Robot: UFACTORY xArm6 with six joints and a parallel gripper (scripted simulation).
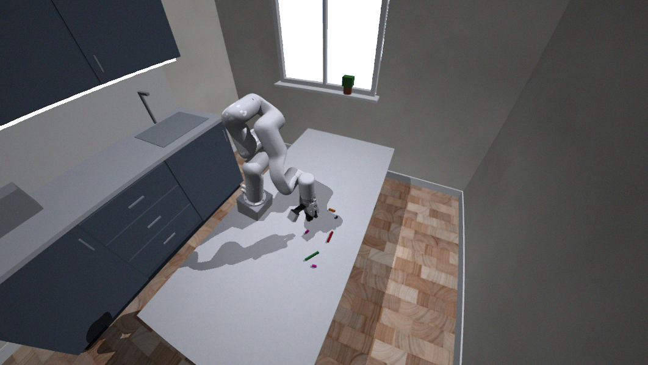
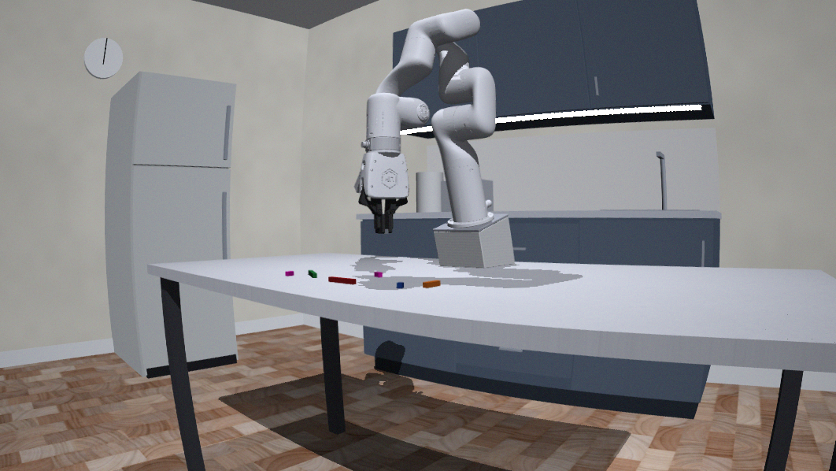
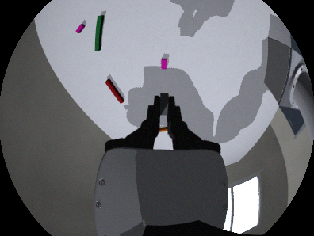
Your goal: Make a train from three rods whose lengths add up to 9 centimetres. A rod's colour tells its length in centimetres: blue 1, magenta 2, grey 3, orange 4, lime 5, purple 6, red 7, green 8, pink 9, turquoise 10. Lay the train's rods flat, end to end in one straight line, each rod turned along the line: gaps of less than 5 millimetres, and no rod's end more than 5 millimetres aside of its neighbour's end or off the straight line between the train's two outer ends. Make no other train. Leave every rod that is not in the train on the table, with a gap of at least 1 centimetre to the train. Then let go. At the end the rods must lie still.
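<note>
Now: hand 170 mm to the right of the orange rod, 110 mm above it and 70 mm short of it. From my hand the other things lie so: red rod (120 mm ahead, 110 mm below, 10 mm to the right); then grey rod (20 mm below); then green rod (150 mm to the right, 110 mm below, 70 mm ahead).
</note>
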